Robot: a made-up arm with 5 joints. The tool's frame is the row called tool. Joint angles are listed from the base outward. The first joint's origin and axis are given. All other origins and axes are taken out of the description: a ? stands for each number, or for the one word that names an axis. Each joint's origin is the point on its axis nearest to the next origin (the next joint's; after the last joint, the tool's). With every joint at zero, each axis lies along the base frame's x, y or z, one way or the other. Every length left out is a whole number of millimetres.
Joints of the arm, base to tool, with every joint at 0 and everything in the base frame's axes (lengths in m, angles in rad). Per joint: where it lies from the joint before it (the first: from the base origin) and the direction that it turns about. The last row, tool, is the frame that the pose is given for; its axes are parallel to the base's.
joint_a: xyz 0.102 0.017 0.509 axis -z
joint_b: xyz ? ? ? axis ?
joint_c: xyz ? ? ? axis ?
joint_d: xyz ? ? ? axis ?
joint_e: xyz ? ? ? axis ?
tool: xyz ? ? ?
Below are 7 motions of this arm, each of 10 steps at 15 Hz.
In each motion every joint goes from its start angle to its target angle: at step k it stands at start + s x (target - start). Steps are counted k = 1, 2, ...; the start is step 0. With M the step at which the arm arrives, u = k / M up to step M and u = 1 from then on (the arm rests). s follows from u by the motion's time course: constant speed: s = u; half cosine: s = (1 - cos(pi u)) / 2; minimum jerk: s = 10 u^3 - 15 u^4 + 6 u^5.
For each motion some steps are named. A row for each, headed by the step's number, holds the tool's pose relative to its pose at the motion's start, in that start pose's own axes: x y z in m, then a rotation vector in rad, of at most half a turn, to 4 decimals.
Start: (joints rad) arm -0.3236 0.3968 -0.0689 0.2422 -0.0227
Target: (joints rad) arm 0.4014 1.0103 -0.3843 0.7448 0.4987
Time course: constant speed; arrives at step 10
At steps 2, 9, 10:
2: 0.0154 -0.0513 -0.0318 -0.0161 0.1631 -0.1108
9: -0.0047 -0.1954 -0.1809 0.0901 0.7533 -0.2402
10: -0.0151 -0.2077 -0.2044 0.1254 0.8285 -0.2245

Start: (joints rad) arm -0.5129 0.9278 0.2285 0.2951 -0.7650
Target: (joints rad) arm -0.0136 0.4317 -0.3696 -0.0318 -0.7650
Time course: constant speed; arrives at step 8
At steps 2, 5, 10:
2: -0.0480 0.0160 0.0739 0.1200 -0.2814 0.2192
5: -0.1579 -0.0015 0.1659 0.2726 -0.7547 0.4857
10: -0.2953 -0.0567 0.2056 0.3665 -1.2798 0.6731

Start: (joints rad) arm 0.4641 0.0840 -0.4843 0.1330 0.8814
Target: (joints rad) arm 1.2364 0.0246 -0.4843 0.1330 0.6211
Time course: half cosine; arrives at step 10
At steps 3, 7, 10:
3: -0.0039 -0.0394 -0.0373 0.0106 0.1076 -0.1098
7: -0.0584 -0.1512 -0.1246 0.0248 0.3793 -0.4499
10: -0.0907 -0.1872 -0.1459 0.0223 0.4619 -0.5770

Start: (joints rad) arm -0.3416 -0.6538 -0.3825 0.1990 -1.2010
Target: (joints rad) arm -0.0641 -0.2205 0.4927 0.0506 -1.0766
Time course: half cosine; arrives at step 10
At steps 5, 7, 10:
5: -0.0062 -0.1730 -0.0296 -0.1336 0.1154 -0.5804
7: -0.0578 -0.2609 -0.0340 -0.1753 0.1796 -0.9251
10: -0.1105 -0.3076 -0.0344 -0.1841 0.2249 -1.1669

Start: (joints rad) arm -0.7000 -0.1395 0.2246 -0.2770 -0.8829
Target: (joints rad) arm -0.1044 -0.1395 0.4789 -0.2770 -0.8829
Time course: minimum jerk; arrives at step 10
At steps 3, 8, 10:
3: -0.0060 -0.0269 0.0175 -0.0165 -0.0476 -0.0928
8: -0.0782 -0.1393 0.0951 -0.0405 -0.2853 -0.5364
10: -0.0861 -0.1462 0.1000 -0.0386 -0.3037 -0.5690

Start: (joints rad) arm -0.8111 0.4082 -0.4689 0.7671 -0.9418
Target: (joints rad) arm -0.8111 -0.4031 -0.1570 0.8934 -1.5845
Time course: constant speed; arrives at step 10
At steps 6, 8, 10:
6: -0.1064 0.0209 0.0292 0.3840 -0.0952 0.2042
8: -0.1417 0.0199 0.0323 0.5103 -0.1097 0.2811
10: -0.1756 0.0152 0.0324 0.6351 -0.1149 0.3617

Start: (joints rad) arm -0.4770 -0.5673 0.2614 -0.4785 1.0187
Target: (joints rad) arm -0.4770 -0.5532 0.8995 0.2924 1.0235
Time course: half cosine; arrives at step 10
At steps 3, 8, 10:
3: -0.0198 0.0390 -0.0240 -0.0010 0.1537 0.2498
8: -0.1501 0.1277 -0.0787 -0.0037 0.6727 1.0974
10: -0.1724 0.1325 -0.0816 -0.0040 0.7435 1.2135

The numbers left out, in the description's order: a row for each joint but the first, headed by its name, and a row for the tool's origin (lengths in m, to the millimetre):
joint_b: xyz 0.036 -0.023 0, axis +y
joint_c: xyz 0.042 0 0.124, axis +y
joint_d: xyz 0.17 0 -0.01, axis +y
joint_e: xyz 0.094 0 -0.008, axis -x
tool: xyz 0 0.02 0.027

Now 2 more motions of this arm.
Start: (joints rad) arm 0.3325 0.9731 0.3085 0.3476 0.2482
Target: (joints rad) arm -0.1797 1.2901 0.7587 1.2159 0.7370
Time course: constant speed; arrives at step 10
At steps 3, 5, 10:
3: 0.0121 0.0424 -0.0788 -0.2918 0.4805 0.1110
5: 0.0015 0.0564 -0.1314 -0.4655 0.8068 0.1851
10: -0.0727 0.0556 -0.2232 -0.7350 1.6533 0.3759

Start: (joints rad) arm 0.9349 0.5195 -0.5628 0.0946 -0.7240
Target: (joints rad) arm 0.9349 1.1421 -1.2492 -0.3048 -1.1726
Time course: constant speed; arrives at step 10
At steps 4, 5, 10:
4: 0.0134 -0.0082 -0.0003 0.1789 -0.1274 0.1349
5: 0.0153 -0.0109 -0.0012 0.2233 -0.1556 0.1722
10: 0.0160 -0.0276 -0.0098 0.4405 -0.2723 0.3794

